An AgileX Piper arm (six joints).
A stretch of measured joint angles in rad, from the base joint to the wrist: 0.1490 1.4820 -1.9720 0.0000 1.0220 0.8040; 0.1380 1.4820 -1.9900 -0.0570 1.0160 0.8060; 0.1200 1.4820 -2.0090 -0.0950 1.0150 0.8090; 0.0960 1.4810 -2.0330 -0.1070 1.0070 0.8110; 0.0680 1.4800 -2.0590 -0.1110 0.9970 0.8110; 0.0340 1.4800 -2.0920 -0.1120 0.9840 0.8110; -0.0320 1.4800 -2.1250 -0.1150 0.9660 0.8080; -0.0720 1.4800 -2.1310 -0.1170 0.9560 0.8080
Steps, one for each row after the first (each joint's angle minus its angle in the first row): -0.0110 0.0000 -0.0180 -0.0570 -0.0060 0.0020; -0.0290 0.0000 -0.0370 -0.0950 -0.0070 0.0050; -0.0530 -0.0010 -0.0610 -0.1070 -0.0150 0.0070; -0.0810 -0.0020 -0.0870 -0.1110 -0.0250 0.0070; -0.1150 -0.0020 -0.1200 -0.1120 -0.0380 0.0070; -0.1810 -0.0020 -0.1530 -0.1150 -0.0560 0.0040; -0.2210 -0.0020 -0.1590 -0.1170 -0.0660 0.0040
